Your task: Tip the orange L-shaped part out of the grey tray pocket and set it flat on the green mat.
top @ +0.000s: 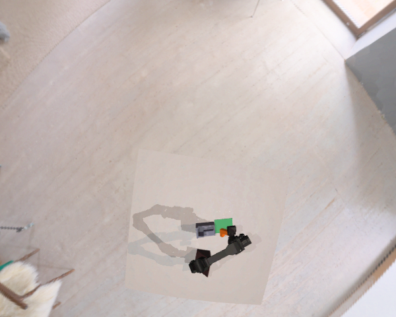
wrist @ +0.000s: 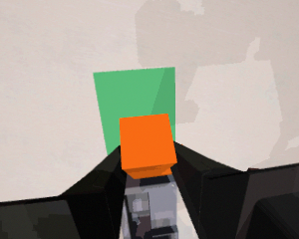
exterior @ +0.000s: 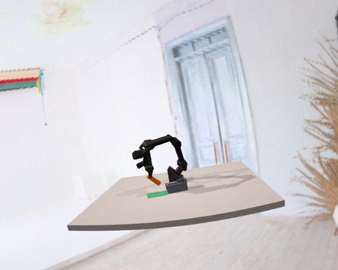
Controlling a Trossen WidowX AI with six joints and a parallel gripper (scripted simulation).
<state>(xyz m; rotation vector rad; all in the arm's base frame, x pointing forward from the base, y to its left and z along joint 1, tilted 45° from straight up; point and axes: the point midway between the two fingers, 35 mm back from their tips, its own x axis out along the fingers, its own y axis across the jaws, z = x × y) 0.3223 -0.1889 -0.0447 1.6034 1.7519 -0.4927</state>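
Right now my gripper tip is 150 mm above the green mat and 20 mm to the right of it. Also, from my gripper tip: orange L-shaped part (30 mm to the left, 30 mm below, 20 mm behind).
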